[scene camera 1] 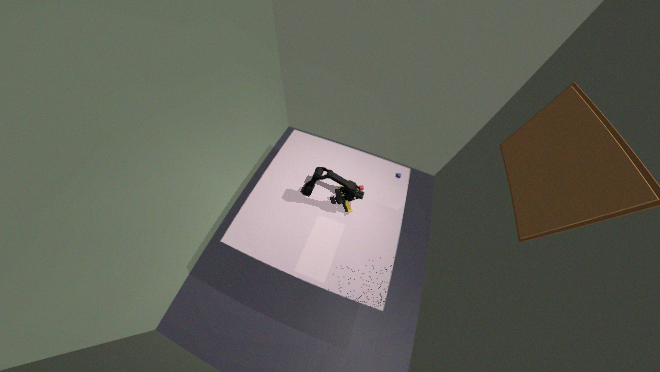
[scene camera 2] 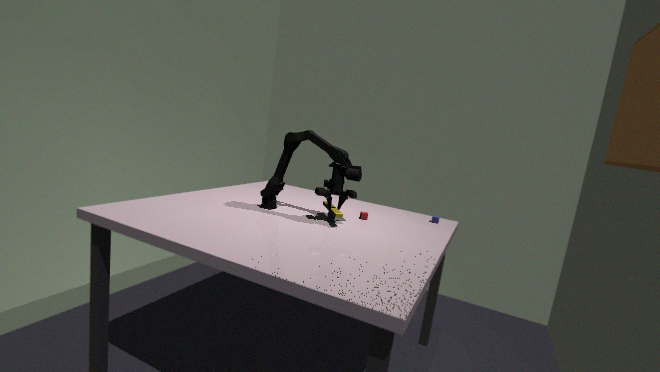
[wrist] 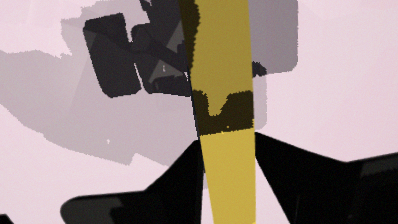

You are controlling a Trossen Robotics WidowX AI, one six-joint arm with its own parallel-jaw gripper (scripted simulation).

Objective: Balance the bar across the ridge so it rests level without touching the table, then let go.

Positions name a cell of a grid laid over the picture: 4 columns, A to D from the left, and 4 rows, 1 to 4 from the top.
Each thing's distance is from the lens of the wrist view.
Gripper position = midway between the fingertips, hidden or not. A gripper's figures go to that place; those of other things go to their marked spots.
gripper (wrist: C3): 12 cm
yellow bar (wrist: C1): 9 cm
